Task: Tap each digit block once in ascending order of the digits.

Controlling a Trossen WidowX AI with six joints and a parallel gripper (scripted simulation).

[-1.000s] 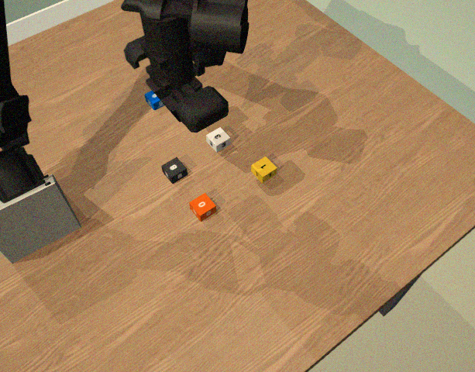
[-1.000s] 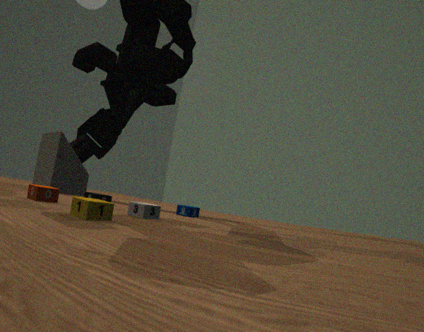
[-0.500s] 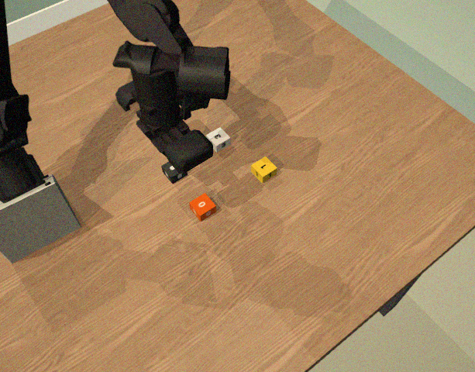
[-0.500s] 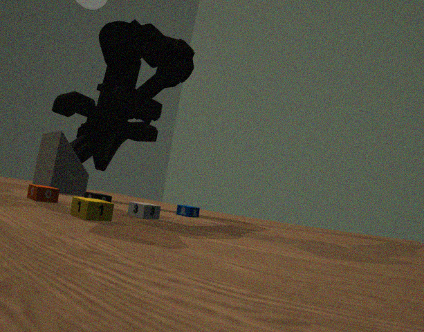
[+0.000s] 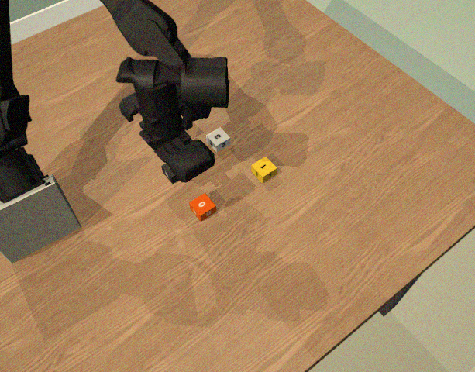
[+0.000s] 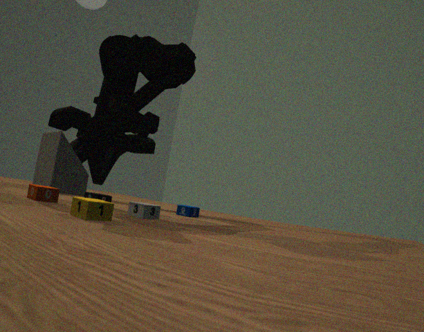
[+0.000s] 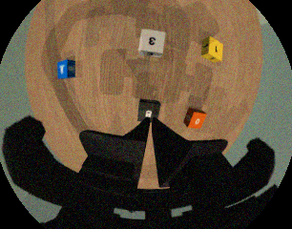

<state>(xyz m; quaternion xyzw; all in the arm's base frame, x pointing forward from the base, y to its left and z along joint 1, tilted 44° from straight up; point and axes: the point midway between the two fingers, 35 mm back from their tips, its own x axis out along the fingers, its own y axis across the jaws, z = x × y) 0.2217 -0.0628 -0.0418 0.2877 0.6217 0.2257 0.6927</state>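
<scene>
The black block lies 20 mm below my gripper tip. Round my gripper tip: orange block: 10 mm behind, 90 mm to the right, 20 mm below; then yellow block marked 1: 120 mm ahead, 100 mm to the right, 20 mm below; then white block marked 3: 110 mm ahead, 10 mm to the left, 20 mm below.
</scene>
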